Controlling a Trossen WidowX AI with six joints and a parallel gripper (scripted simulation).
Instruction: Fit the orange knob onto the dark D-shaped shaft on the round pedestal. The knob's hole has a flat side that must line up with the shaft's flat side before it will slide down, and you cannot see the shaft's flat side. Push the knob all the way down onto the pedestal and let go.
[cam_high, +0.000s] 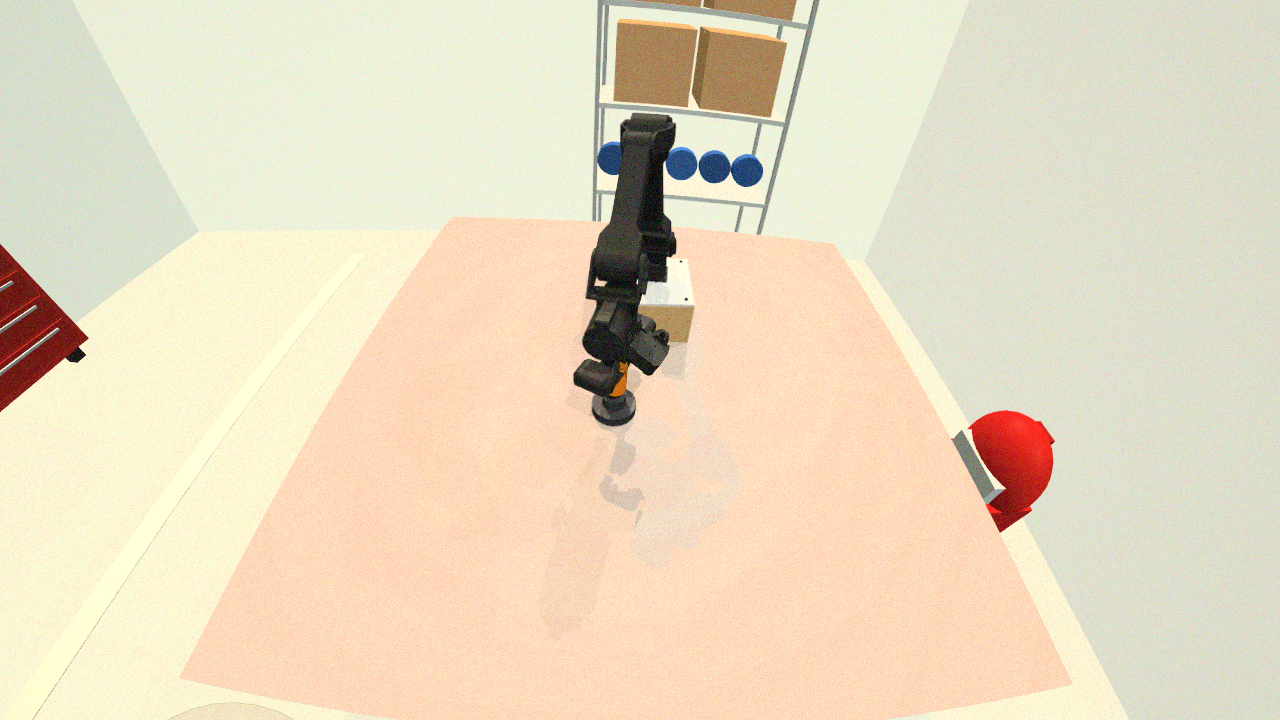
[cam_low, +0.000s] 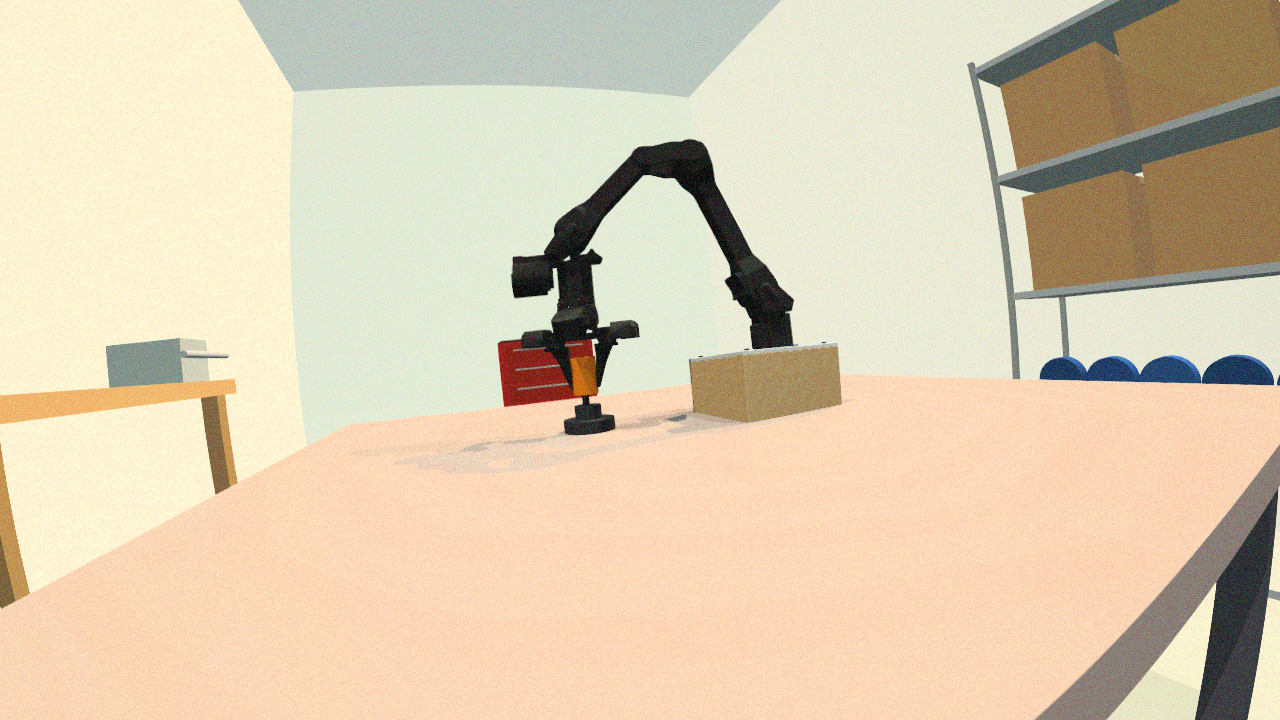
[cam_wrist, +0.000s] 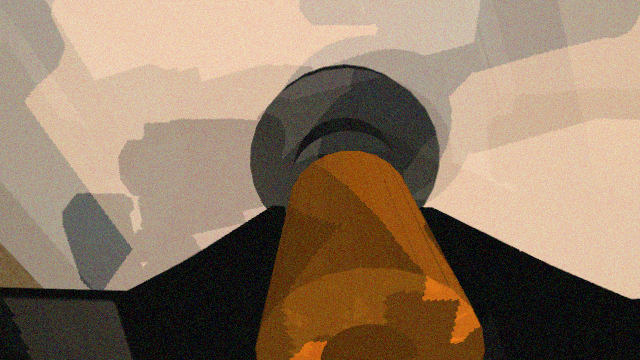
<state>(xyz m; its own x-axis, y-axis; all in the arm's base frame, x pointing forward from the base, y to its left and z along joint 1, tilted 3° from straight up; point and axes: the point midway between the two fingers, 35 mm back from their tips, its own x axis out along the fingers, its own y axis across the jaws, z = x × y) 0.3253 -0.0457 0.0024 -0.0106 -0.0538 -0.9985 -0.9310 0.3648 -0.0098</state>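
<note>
Right now the orange knob is 20 mm above my gripper tip. Round my gripper tip: dark round pedestal (40 mm below).
</note>
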